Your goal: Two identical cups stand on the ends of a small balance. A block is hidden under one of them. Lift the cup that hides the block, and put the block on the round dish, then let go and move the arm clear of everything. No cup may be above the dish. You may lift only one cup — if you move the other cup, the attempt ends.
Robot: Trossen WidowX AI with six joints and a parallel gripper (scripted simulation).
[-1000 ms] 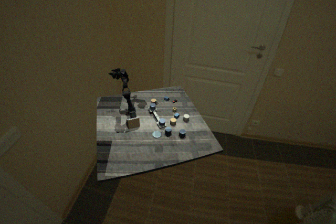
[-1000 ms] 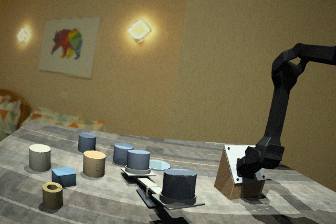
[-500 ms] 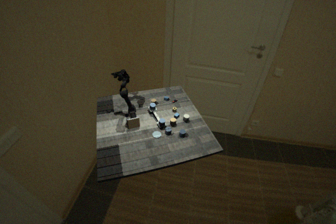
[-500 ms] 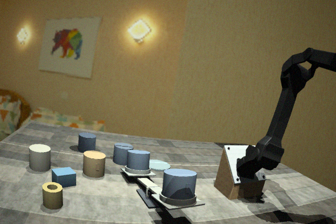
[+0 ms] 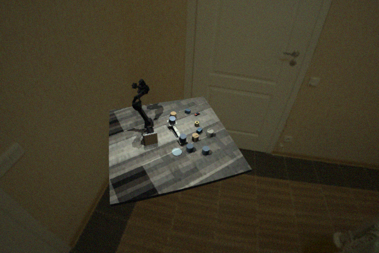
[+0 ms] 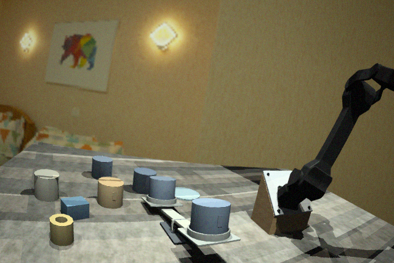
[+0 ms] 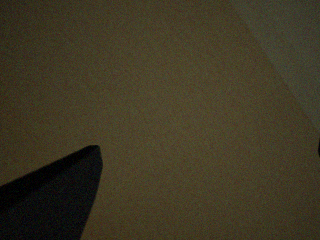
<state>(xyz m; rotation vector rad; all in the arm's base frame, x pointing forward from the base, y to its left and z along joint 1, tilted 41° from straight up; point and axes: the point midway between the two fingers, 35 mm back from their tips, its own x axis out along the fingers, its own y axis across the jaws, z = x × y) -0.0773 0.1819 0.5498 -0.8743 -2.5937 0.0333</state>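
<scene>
The grey block is 48 cm ahead of my gripper tip, 59 cm to the right of it and 33 cm below it. From my gripper tip the other things lie so: balance beam 44 cm ahead, 46 cm to the right, 33 cm below; then pale round dish 41 cm ahead, 72 cm to the right, 36 cm below; then balance 44 cm ahead, 46 cm to the right, 34 cm below.
</scene>
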